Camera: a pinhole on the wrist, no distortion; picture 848 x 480 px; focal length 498.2 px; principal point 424.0 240.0 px. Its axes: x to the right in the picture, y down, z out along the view. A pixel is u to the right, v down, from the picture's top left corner.
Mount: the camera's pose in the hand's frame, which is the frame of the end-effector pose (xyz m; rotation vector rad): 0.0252 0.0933 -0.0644 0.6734 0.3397 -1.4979
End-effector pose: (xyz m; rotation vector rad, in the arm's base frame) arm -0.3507 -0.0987 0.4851 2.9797 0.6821 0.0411
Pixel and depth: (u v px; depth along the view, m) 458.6 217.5 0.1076
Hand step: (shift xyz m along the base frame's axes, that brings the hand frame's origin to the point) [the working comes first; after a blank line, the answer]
In the camera's frame: 0.0075 -0.0049 0.1076

0.0106 -0.0218 -0.0116
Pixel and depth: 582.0 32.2 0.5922
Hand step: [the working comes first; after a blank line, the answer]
In the camera's frame: 0.1878 -0.2470 0.5922

-0.4479 0.1993 -0.2702
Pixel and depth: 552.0 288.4 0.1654
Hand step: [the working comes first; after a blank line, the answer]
In the camera's frame: 0.0425 0.0161 0.1654

-0.0052 0.0384 -0.0451
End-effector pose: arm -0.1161 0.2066 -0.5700 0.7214 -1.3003 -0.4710
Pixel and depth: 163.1 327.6 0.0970
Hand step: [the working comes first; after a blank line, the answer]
In the camera's frame: -0.0508 0.0171 0.0970

-0.0451 0.0294 0.0710
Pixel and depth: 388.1 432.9 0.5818
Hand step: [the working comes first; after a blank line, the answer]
In the camera's frame: -0.0419 0.2253 0.5818

-0.3969 -0.3502 -0.0317
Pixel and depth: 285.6 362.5 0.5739
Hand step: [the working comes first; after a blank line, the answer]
In the camera's frame: -0.1594 0.1411 0.5739

-0.4710 -0.2270 -0.0153
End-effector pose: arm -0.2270 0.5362 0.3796 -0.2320 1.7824 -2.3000
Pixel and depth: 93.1 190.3 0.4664
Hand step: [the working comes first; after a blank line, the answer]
In the camera's frame: -0.3098 -0.0465 0.4664

0.2562 -0.4210 0.0586
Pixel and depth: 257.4 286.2 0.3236
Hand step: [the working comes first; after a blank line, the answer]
In the camera's frame: -0.1082 0.0300 0.3236

0.0811 -0.2319 0.0804
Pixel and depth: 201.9 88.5 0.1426
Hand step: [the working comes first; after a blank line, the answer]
In the camera's frame: -0.0636 -0.0434 0.1426

0.0721 -0.0718 -0.0397
